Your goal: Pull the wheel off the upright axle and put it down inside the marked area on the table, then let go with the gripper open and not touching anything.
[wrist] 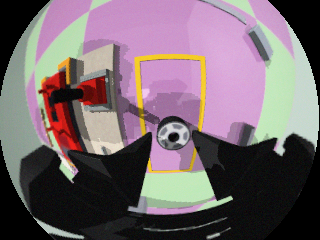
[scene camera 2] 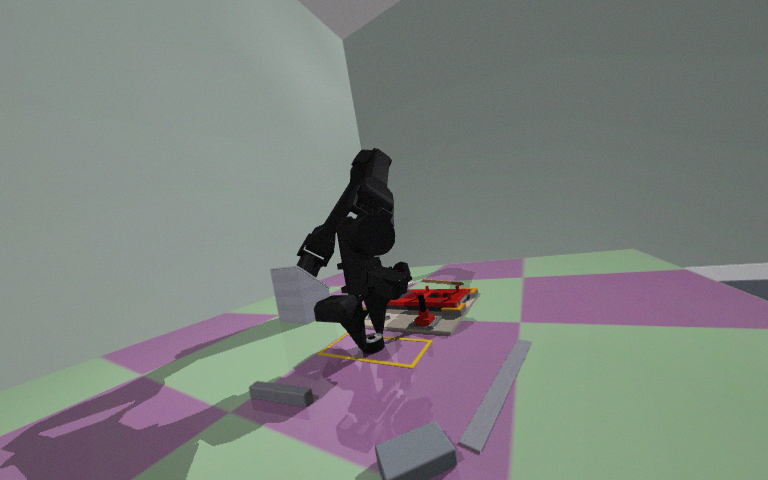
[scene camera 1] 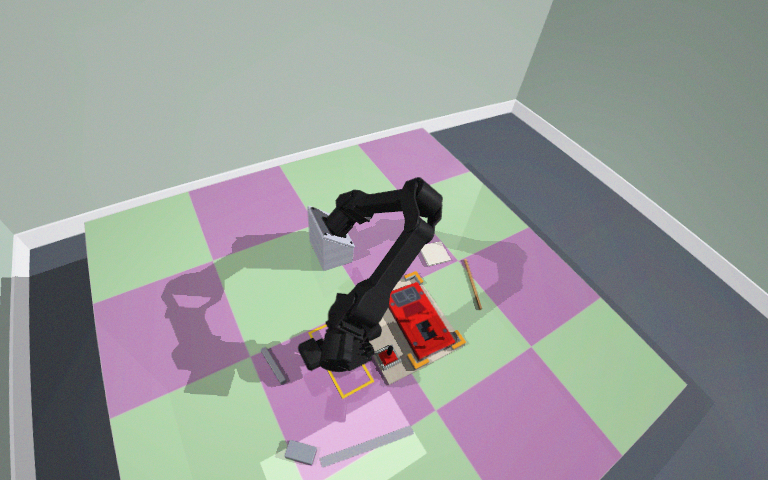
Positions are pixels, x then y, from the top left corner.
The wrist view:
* gripper: 172, 134
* red board: 62, 119
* wheel: 172, 141
